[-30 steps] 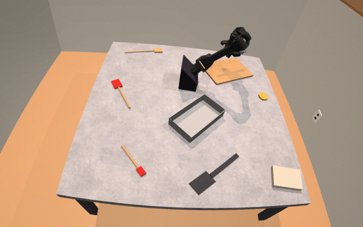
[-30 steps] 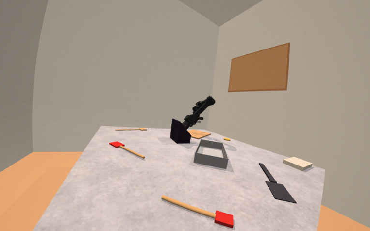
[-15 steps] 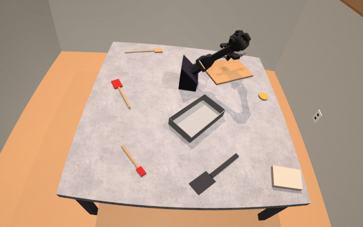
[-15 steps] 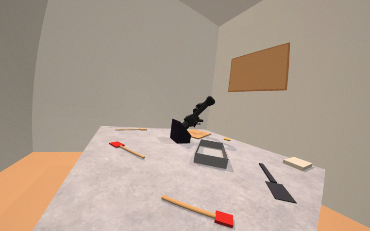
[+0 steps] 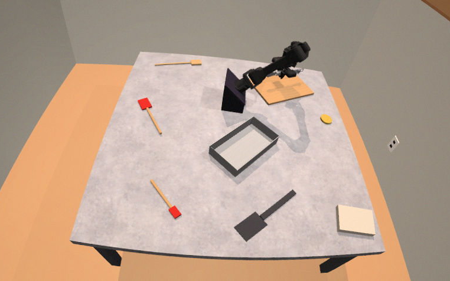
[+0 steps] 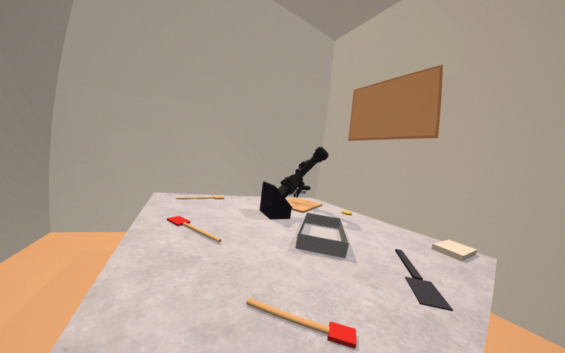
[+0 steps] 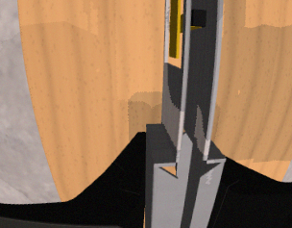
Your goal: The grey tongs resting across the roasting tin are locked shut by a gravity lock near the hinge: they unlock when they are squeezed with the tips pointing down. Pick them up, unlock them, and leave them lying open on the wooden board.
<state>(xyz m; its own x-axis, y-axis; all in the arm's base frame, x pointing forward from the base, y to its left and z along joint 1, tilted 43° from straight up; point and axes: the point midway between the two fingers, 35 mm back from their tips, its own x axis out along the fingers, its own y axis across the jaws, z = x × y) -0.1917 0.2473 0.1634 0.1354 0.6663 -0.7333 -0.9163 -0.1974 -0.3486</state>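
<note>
Right now my gripper tip is 40 mm above the wooden board, 30 mm short of it and 10 mm to the right of it. Round my gripper tip: black spatula (870 mm ahead, 230 mm to the right, 50 mm below); then cream block (930 mm ahead, 180 mm to the left, 40 mm below); then grey roasting tin (520 mm ahead, 280 mm to the right, 20 mm below).
</note>
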